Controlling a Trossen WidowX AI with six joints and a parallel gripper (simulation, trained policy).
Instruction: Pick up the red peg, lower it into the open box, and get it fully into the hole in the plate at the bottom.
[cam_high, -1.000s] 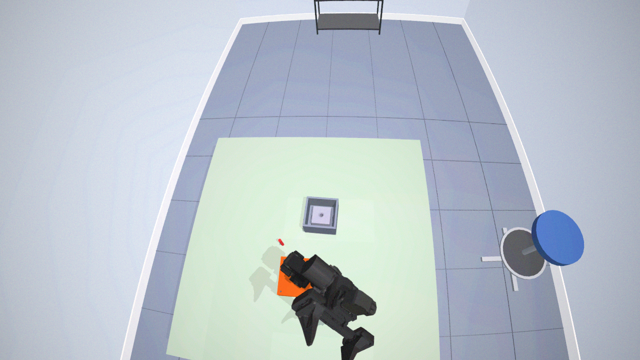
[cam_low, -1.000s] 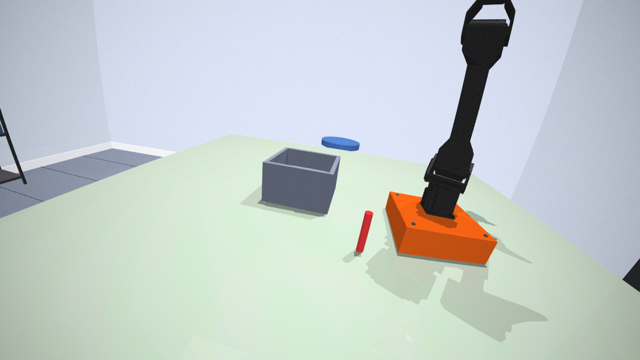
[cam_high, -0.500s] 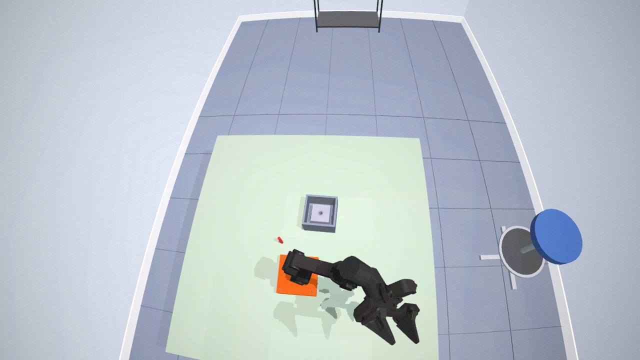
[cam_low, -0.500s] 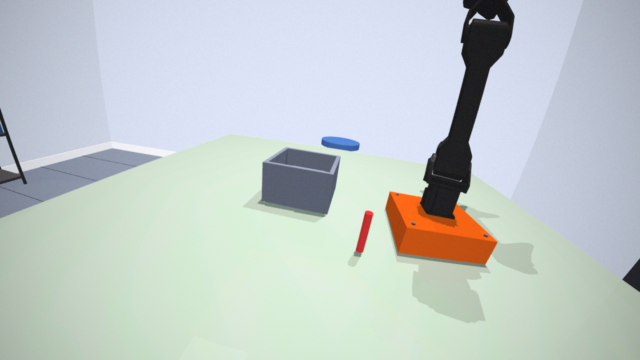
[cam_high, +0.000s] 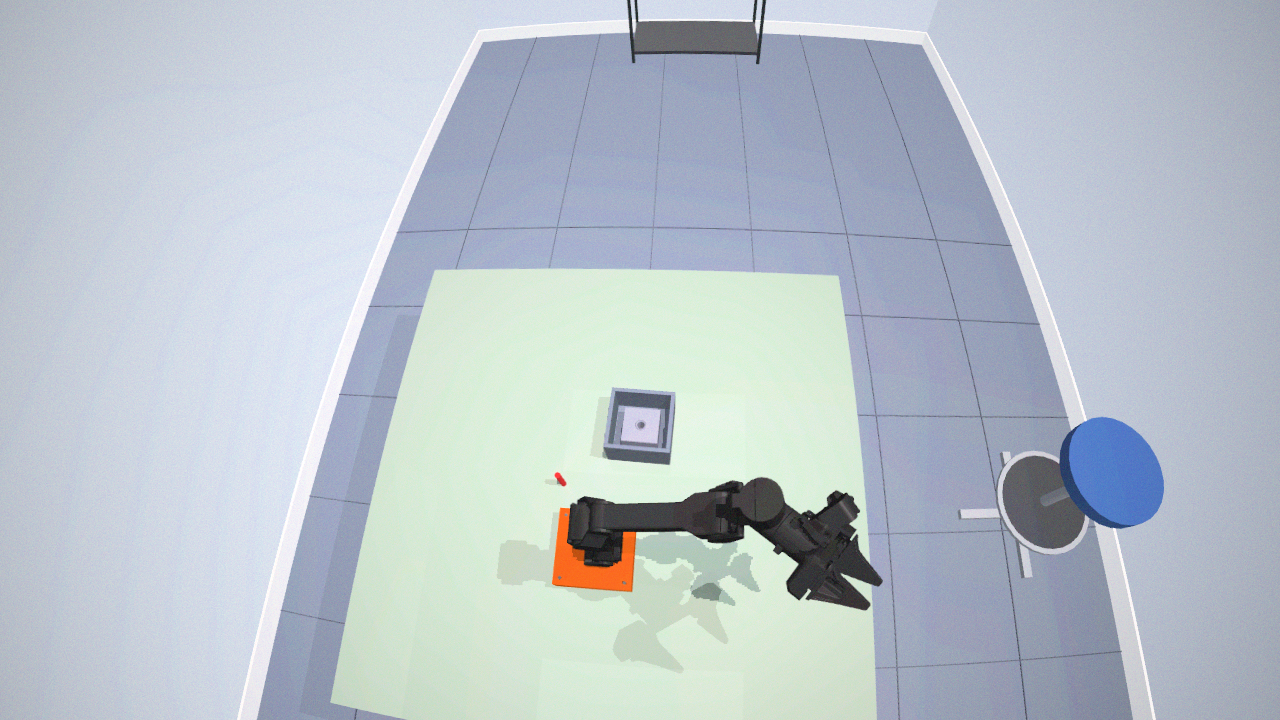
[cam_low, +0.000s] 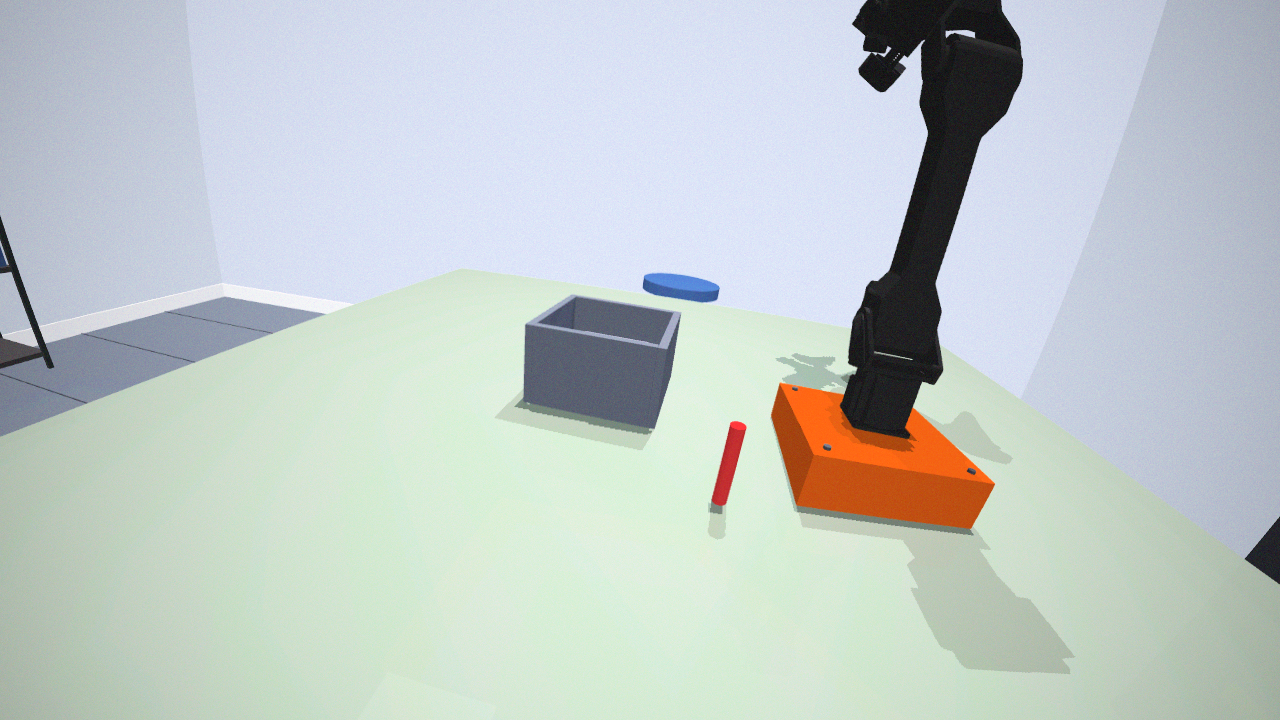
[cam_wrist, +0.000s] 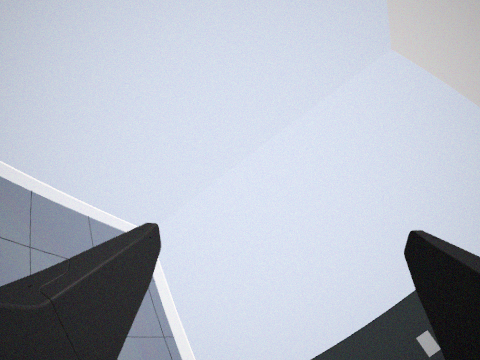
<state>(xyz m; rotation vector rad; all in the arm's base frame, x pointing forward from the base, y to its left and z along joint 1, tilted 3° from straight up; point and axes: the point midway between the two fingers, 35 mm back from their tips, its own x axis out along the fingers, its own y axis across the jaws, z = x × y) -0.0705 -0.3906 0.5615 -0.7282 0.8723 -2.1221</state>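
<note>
The red peg is 58 cm to the left of my gripper tip, 55 cm below it and 26 cm ahead of it. Also, from my gripper tip: plate (55 cm below, 42 cm ahead, 39 cm to the left); then grey box (57 cm below, 42 cm ahead, 39 cm to the left).
</note>
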